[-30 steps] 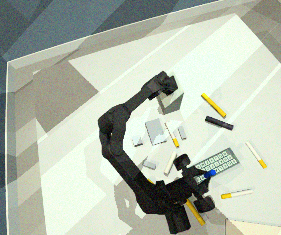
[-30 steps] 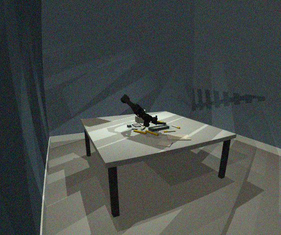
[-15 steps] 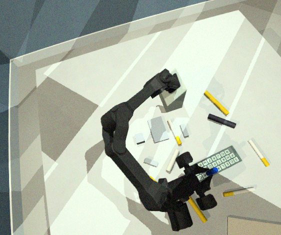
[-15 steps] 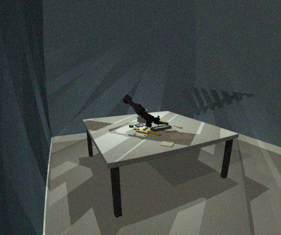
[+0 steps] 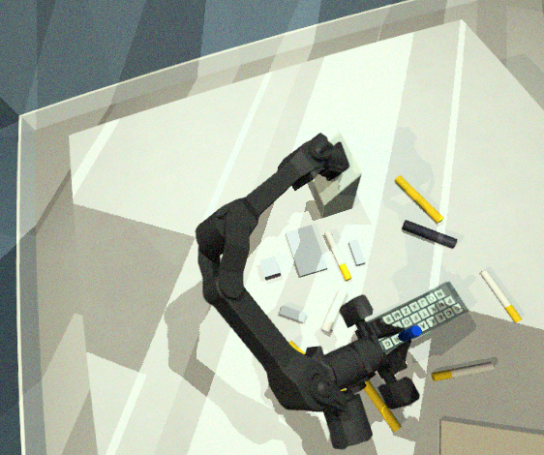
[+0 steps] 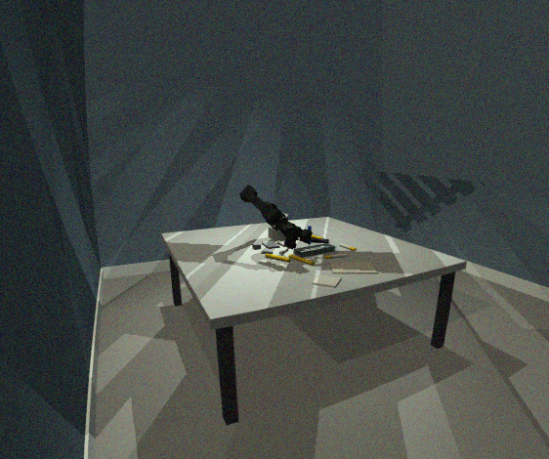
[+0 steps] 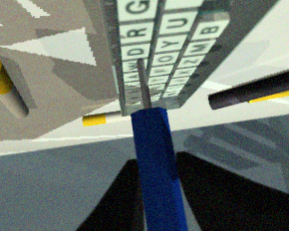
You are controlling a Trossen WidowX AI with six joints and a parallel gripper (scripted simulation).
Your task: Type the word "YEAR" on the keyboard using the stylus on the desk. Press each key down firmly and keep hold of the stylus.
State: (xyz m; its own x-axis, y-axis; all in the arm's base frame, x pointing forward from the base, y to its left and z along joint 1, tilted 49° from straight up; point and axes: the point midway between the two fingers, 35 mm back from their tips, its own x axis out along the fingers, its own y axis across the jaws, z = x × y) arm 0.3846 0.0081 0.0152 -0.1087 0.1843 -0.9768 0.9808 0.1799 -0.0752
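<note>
The white stick lies 90 mm behind my gripper tip, 100 mm to the right of it and 70 mm below it. From my gripper tip the other things lie so: blue pen 10 mm below; paper sheet 260 mm ahead, 100 mm to the left, 80 mm below; dark grey rod 200 mm behind, 160 mm to the left, 70 mm below.
</note>
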